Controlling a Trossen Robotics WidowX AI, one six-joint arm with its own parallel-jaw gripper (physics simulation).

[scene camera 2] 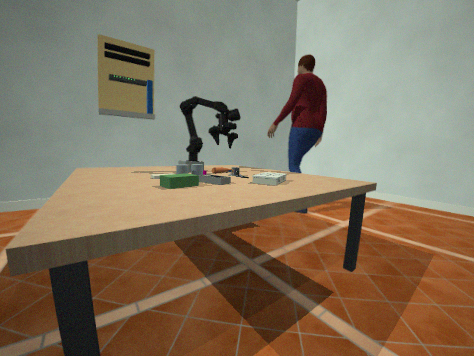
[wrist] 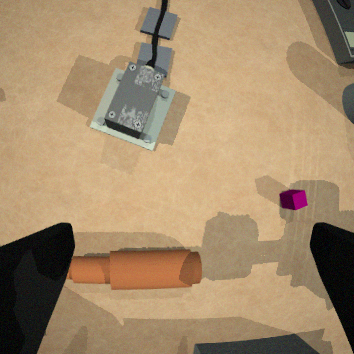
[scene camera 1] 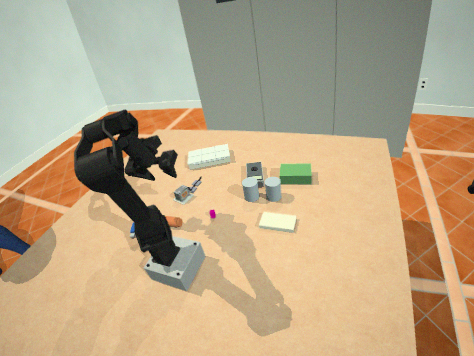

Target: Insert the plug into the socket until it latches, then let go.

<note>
My gripper (scene camera 1: 165,178) is open and holds nothing. Also in view: an orange screwdriver (wrist: 124,269). Further things: a socket (wrist: 134,104).
My gripper shows as well in the wrist view (wrist: 195,237).
</note>
